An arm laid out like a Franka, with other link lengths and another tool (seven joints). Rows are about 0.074 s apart.
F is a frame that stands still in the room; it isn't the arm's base.
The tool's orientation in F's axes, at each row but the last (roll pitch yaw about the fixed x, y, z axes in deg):
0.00, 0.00, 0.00
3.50, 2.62, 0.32
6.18, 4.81, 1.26
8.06, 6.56, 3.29
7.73, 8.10, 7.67
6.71, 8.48, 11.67
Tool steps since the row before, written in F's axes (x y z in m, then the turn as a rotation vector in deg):
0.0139, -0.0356, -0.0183, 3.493, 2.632, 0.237
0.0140, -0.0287, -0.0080, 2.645, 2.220, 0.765
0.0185, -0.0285, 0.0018, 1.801, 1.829, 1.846
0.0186, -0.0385, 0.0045, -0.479, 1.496, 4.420
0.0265, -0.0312, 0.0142, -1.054, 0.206, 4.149
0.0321, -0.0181, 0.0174, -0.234, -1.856, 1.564
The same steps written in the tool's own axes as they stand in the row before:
0.0139, -0.0356, -0.0183, 3.493, 2.632, 0.237
0.0142, -0.0292, -0.0056, 2.620, 2.255, 0.749
0.0177, -0.0284, 0.0064, 1.680, 1.993, 1.790
0.0157, -0.0382, 0.0118, -0.895, 2.115, 4.090
0.0199, -0.0318, 0.0217, -1.592, 0.875, 3.882
0.0249, -0.0216, 0.0240, -0.829, -1.588, 1.655

